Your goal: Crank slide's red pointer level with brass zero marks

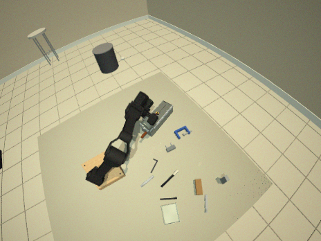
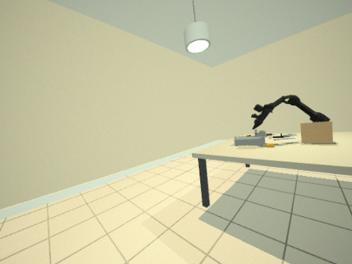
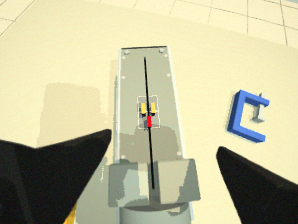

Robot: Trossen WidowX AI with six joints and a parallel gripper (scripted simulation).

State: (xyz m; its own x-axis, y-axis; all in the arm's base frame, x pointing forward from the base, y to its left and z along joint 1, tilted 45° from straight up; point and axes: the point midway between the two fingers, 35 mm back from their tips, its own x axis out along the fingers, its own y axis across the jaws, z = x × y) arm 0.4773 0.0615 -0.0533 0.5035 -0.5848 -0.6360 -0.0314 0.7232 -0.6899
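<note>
My gripper tip is now 12 cm past the brown crank handle, 6 cm above it and 5 cm to the left of it. From my gripper tip the other things lie so: red pointer: 6 cm below, 3 cm ahead, 2 cm to the left; then grey clamp: 20 cm to the right, 13 cm below, 3 cm behind; then orange block: 13 cm to the left, 13 cm below, 13 cm behind.
</note>
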